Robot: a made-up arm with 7 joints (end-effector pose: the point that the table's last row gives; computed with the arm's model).
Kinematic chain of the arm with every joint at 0, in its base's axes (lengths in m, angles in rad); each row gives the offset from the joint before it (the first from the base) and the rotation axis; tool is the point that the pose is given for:
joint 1: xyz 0 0 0.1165 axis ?
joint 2: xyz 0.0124 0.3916 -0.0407 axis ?
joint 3: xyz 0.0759 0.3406 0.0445 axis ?
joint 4: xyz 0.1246 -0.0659 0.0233 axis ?
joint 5: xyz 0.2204 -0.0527 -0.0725 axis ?
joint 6: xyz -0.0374 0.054 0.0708 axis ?
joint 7: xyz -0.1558 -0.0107 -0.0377 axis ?
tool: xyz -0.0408 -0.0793 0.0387
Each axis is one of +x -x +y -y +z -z.
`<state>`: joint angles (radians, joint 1 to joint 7).
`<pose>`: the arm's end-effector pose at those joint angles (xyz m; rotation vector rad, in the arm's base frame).
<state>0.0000 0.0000 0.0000 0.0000 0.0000 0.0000 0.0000</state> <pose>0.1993 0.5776 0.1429 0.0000 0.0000 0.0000</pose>
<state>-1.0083 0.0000 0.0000 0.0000 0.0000 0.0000 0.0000</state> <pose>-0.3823 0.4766 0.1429 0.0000 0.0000 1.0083</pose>
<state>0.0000 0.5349 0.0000 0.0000 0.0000 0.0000 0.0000</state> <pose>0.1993 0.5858 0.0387 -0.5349 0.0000 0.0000</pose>
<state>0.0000 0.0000 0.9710 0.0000 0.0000 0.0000 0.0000</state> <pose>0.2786 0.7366 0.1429 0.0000 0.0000 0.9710</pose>
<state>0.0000 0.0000 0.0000 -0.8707 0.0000 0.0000 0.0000</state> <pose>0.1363 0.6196 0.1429 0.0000 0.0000 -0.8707</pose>
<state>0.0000 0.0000 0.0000 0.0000 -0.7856 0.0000 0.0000</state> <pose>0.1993 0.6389 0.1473 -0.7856 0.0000 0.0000</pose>
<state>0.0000 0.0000 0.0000 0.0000 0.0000 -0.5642 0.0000</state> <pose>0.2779 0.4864 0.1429 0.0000 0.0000 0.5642</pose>
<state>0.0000 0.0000 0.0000 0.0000 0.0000 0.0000 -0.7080</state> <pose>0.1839 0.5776 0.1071 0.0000 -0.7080 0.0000</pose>
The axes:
joint 1: -z
joint 2: -x
joint 3: +z
joint 4: +z
joint 5: +x
joint 6: -z
joint 7: +y

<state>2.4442 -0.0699 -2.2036 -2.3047 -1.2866 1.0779 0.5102</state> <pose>0.5307 -0.4499 -0.0411 -0.9863 -0.0476 -1.8029</pose>
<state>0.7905 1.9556 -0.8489 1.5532 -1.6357 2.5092 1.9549</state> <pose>0.2634 -0.1473 -0.1616 -1.1127 -0.1584 -0.9379</pose>
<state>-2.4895 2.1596 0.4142 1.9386 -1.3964 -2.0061 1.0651</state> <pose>-0.0636 -0.1145 -0.4002 0.1849 0.2354 1.6828</pose>
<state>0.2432 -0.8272 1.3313 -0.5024 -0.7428 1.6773 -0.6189</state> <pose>0.3549 0.8906 0.4468 0.0620 -0.9283 -1.4096</pose>
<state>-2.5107 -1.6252 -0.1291 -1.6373 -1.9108 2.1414 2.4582</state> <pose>-0.4087 -0.4136 0.2042 -0.9030 0.7860 -0.8154</pose>
